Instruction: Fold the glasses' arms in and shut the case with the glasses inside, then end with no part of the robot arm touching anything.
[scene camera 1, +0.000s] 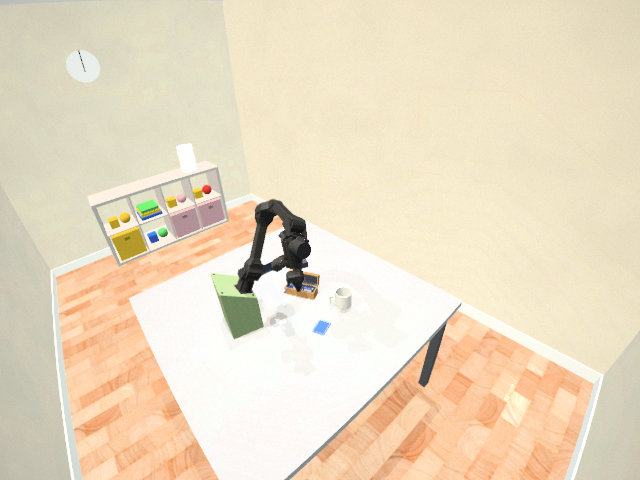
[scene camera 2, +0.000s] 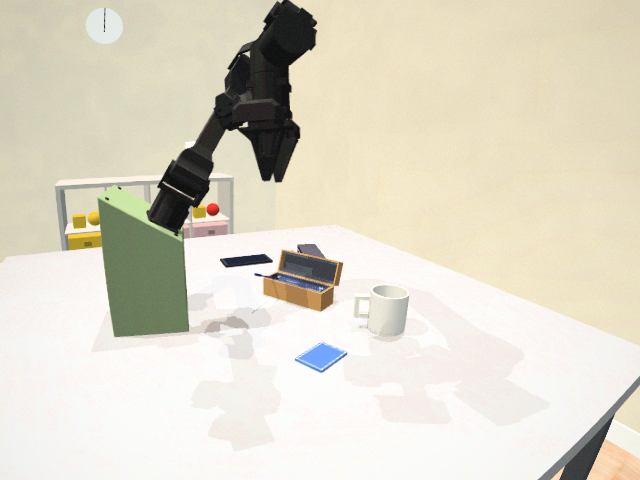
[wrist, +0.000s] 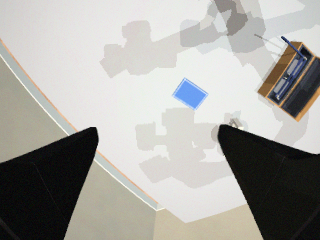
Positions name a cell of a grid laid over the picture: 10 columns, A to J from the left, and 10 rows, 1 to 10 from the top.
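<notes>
My gripper (scene camera 2: E4), also (wrist: E6). Wooden glasses case (scene camera 2: E7). Blue flat card (scene camera 2: F8). White mug (scene camera 2: G7).
</notes>
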